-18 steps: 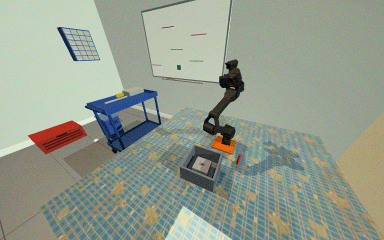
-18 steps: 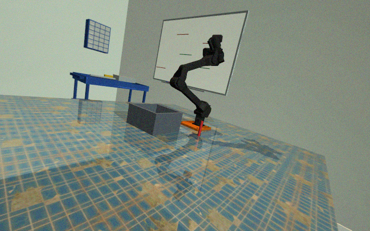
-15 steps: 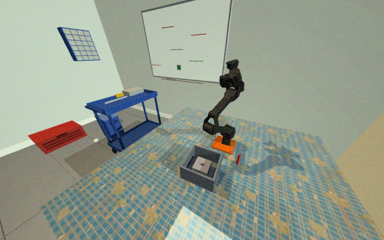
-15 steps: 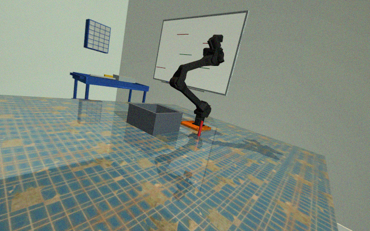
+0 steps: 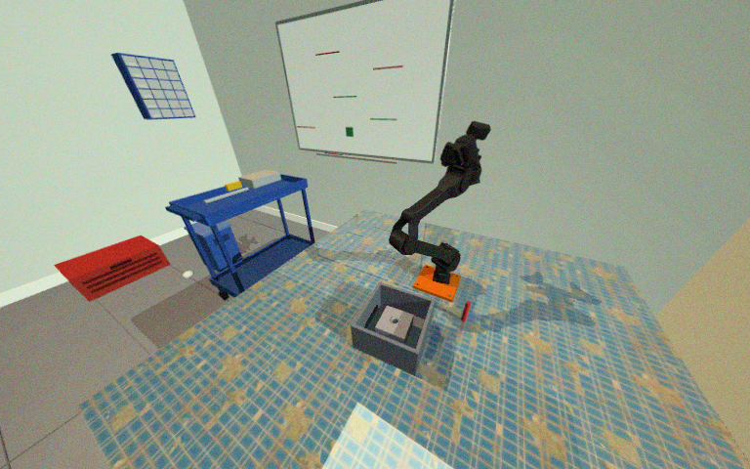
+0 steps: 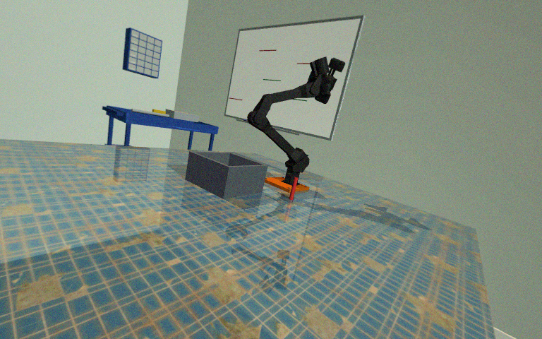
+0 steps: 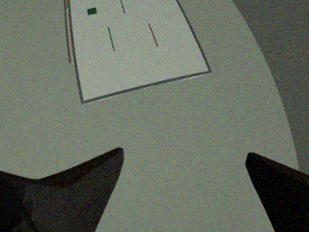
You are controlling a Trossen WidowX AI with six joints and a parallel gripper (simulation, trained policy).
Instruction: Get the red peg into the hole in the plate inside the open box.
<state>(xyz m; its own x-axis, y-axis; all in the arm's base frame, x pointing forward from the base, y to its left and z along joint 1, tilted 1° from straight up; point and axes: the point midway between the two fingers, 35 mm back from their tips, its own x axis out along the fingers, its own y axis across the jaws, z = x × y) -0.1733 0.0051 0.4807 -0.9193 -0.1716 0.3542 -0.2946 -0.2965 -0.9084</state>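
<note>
My gripper tip is 390 mm short of the red peg, 90 mm to the right of it and 460 mm above it. Round my gripper tip: grey box: 510 mm ahead, 110 mm to the right, 480 mm below; light grey plate: 510 mm ahead, 110 mm to the right, 460 mm below.
</note>
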